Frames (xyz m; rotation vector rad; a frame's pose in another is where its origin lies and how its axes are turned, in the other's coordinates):
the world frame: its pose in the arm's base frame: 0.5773 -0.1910 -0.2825 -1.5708 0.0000 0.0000
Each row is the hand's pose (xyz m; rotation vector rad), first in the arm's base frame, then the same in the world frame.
Working: the arm's base frame: its pose in the world frame: -0.5773 -0.2825 0.1910 1.5708 0.0000 0.0000

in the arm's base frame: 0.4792 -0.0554 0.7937 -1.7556 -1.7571 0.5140
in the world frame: -0.0981 -1.0762 0.1356 -0.5763 -1.3579 -0.7433
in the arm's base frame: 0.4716 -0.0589 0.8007 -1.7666 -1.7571 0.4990
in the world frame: -0.1057 -1.0832 0.1321 -0.5850 -1.3470 -0.7512
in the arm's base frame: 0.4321 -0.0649 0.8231 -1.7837 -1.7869 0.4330
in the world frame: -0.1452 -1.1056 0.1261 -0.6068 -1.3214 -0.8059
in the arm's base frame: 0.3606 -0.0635 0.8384 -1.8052 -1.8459 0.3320
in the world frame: -0.2167 -1.1209 0.1275 -0.6438 -1.2900 -0.8967
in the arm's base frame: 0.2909 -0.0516 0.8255 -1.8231 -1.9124 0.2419
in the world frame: -0.2864 -1.1080 0.1394 -0.6847 -1.2695 -0.9844
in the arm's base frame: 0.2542 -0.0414 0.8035 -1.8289 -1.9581 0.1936
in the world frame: -0.3231 -1.0860 0.1496 -0.7090 -1.2643 -1.0368
